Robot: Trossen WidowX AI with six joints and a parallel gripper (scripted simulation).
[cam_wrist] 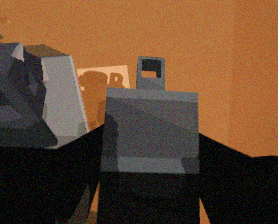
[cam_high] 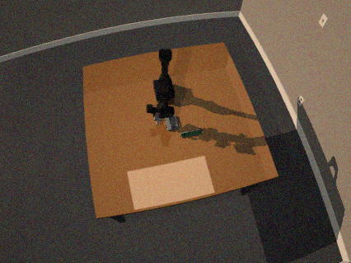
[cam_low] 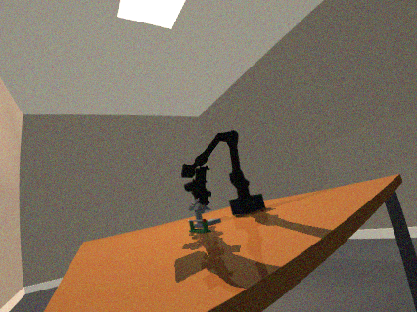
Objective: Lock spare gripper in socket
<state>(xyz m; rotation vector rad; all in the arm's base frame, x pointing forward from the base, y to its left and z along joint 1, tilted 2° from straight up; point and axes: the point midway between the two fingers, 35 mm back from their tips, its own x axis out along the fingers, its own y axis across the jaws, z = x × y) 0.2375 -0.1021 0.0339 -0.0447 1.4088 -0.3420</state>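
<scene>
The green piece lies 140 mm ahead of my gripper tip, 210 mm to the left of it and 70 mm below it. The rest, counted from my gripper tip: mount: 40 mm ahead, 90 mm to the left, 40 mm below; spare gripper: 10 mm above.
</scene>
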